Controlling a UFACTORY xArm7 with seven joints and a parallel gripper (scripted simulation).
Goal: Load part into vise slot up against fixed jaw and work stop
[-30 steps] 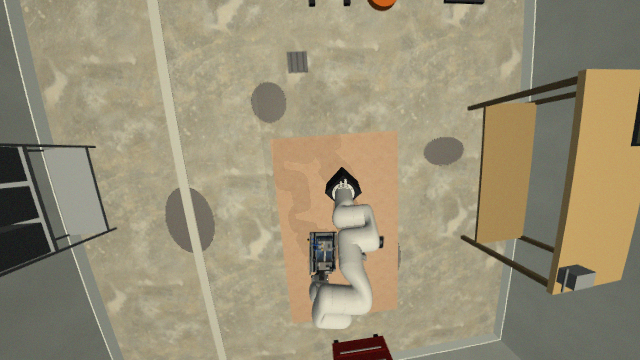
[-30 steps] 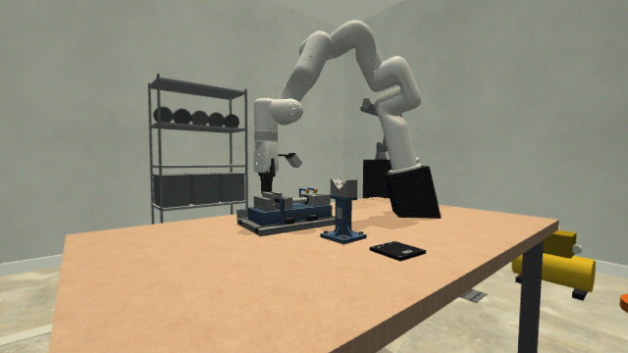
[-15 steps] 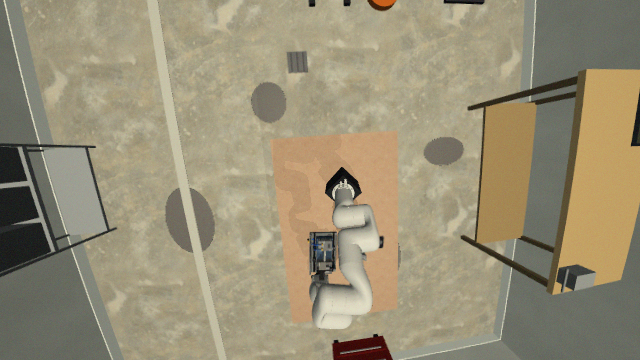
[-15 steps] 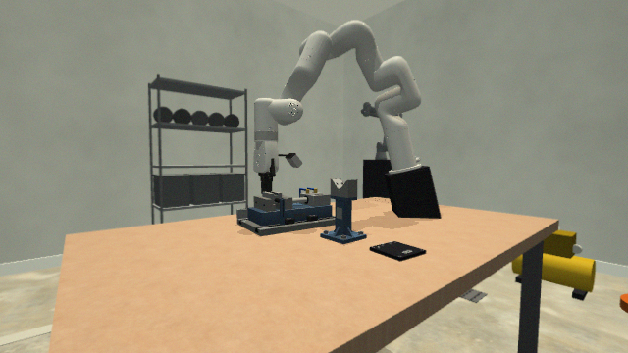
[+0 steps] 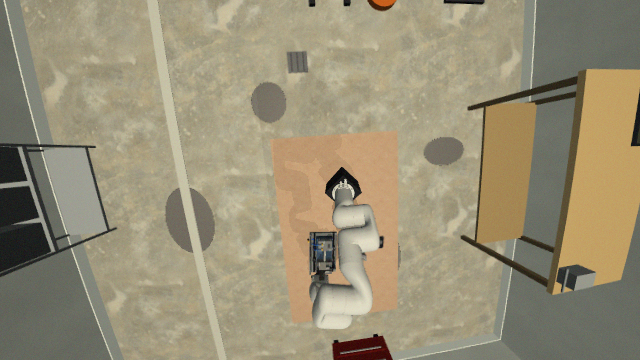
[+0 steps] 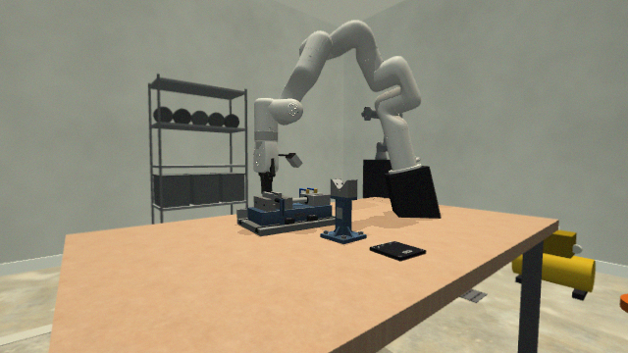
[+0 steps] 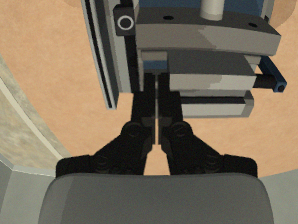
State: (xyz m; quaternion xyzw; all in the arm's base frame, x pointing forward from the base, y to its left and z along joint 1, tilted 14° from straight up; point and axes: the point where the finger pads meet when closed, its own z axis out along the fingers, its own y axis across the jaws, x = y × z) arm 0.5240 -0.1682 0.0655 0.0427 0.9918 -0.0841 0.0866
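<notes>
My hand is 40 mm to the right of the grey block and 20 mm above it. The rest, counted from my hand: work stop: 80 mm to the left, 30 mm below, 10 mm ahead; cylinder rod: 80 mm behind, 50 mm to the left, 40 mm below; moving jaw: 40 mm to the left, 40 mm below, 30 mm behind.
</notes>
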